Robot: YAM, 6 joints.
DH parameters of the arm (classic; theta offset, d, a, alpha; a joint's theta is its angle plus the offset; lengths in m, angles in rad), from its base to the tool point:
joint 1: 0 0.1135 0.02 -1.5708
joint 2: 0 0 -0.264 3.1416
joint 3: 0.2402 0 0.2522 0
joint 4: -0.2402 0 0.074 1.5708
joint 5: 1.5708 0 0 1.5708
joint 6: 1.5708 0.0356 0 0
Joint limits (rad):
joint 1: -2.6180..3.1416
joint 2: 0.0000..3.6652
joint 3: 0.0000..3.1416
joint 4: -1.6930..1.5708
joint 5: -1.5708..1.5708
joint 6: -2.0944..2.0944
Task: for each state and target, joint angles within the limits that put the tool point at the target. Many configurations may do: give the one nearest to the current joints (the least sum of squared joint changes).
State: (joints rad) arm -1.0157 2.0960 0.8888 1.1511 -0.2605 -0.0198
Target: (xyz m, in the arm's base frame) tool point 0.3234 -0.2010 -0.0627
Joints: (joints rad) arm -0.5820 2.6131 0.9741 1.0420 -0.2803 -0.0198
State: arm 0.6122 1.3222 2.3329 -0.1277 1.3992 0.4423
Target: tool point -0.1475 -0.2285 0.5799
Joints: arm 0.8664 0.6287 2.3102 -0.2524 1.5406 0.4423
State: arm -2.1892 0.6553 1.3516 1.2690 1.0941 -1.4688
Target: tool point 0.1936 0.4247 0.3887
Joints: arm -2.0606 0.1889 2.0726 1.1408 0.9509 -1.4688
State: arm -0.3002 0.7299 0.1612 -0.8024 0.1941 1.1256
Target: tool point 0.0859 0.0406 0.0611
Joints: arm 0.4193 1.0825 0.0596 -0.3640 -0.0594 1.1256
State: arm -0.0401 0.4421 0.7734 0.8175 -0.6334 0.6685
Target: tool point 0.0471 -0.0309 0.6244
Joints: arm -0.6972 0.9571 1.5574 0.7883 -0.1851 0.6685
